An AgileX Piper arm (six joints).
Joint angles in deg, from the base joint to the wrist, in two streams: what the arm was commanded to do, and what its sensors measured. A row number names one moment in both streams.
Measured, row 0:
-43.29 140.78 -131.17 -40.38 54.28 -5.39
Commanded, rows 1 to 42:
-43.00 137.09 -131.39 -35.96 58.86 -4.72
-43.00 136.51 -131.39 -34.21 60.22 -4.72
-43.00 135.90 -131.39 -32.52 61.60 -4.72
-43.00 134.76 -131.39 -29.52 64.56 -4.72
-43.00 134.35 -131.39 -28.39 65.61 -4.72
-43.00 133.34 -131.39 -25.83 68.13 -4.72
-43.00 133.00 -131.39 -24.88 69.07 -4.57
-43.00 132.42 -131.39 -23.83 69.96 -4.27
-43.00 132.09 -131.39 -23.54 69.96 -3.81
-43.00 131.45 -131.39 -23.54 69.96 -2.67
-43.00 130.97 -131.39 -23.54 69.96 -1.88
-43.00 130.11 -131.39 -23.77 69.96 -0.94
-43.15 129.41 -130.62 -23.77 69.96 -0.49
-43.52 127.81 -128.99 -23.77 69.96 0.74
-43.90 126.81 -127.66 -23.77 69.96 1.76
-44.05 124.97 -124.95 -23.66 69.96 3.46
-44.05 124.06 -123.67 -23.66 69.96 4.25
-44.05 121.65 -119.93 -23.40 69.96 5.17
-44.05 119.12 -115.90 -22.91 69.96 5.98
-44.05 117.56 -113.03 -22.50 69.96 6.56
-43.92 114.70 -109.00 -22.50 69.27 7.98
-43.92 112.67 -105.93 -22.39 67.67 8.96
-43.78 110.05 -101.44 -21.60 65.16 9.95
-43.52 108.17 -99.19 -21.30 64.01 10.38
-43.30 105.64 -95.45 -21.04 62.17 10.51
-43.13 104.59 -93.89 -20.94 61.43 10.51
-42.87 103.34 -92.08 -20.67 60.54 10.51
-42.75 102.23 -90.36 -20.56 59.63 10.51
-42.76 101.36 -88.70 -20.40 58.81 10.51
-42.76 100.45 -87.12 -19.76 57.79 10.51
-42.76 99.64 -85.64 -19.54 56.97 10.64
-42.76 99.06 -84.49 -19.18 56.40 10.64
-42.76 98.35 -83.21 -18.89 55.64 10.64
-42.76 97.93 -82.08 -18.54 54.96 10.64
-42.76 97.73 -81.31 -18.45 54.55 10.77
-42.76 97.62 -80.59 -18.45 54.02 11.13
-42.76 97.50 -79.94 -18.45 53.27 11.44
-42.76 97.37 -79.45 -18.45 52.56 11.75
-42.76 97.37 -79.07 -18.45 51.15 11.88
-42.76 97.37 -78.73 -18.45 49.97 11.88
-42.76 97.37 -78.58 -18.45 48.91 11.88
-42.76 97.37 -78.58 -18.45 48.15 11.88
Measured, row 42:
-42.86 98.10 -79.43 -18.99 52.78 11.43
